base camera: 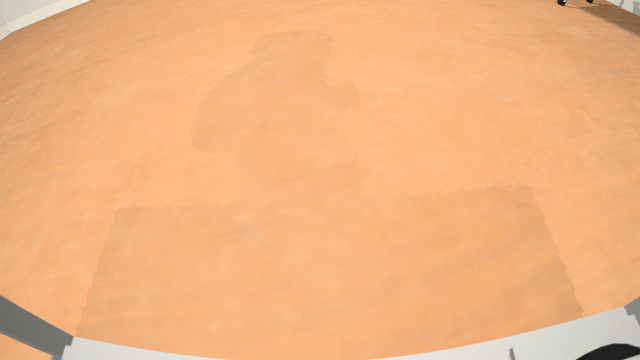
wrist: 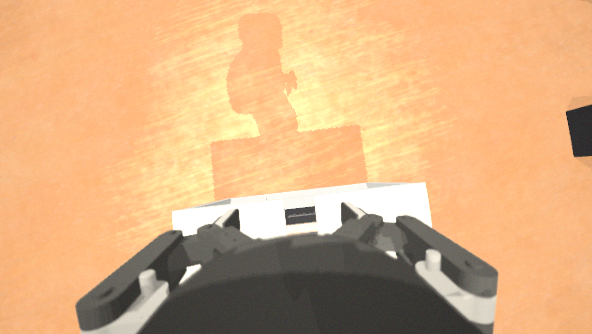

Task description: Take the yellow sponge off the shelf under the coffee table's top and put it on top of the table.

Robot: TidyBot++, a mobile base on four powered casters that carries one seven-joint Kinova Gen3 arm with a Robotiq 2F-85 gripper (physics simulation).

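Places are measured from the arm's base along level axes (x back, y left, z down), in centimetres.
Where they show: gripper, fingertip midpoint: [wrist: 290, 216].
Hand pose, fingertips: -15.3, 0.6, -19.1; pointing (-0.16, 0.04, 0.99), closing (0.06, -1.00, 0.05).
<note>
After its pixels a point has its place, as x, y, z.
My gripper [wrist: 290, 216] @(-15.3, 0.6, -19.1) is open in the wrist view, with its two fingers wide apart and no object between them. It hangs above the white top of my own base. The yellow sponge, the coffee table and its shelf do not show in the base camera view or in the wrist view.
A black block-like object [wrist: 581, 131] @(-24.9, -117.7, 36.0) stands on the wooden floor [wrist: 475, 60] @(-60.9, -82.1, 39.7) [base camera: 425, 125] @(-51.6, -14.0, 39.7) at the right edge of the wrist view. Dark casters [base camera: 562, 2] @(-132.9, -101.0, 38.0) show at the top right of the base camera view. A wall stands at the top left. My shadow falls ahead.
</note>
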